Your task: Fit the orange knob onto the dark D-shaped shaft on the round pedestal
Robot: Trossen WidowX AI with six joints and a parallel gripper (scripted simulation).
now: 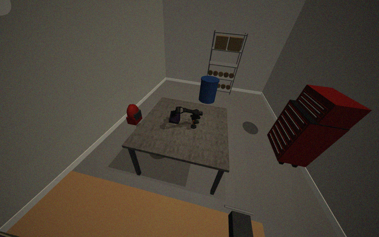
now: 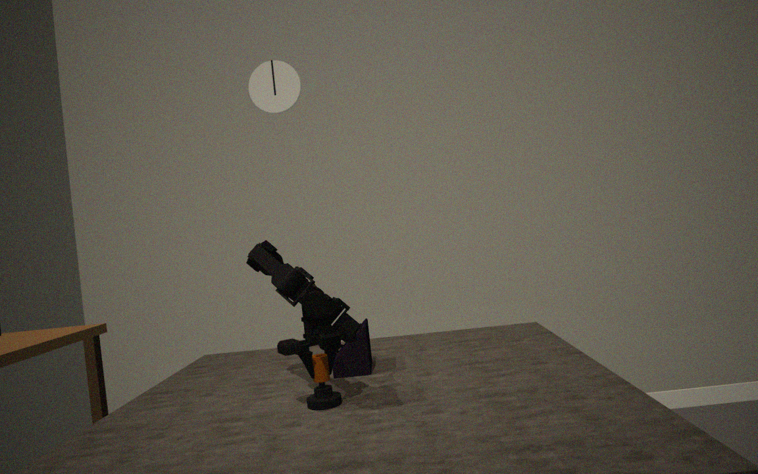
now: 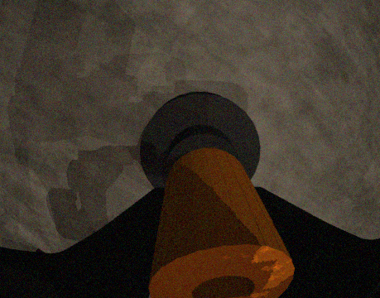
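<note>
Right now the orange knob is 20 mm above my gripper tip. Also, from my gripper tip: dark round pedestal 40 mm below.
</note>
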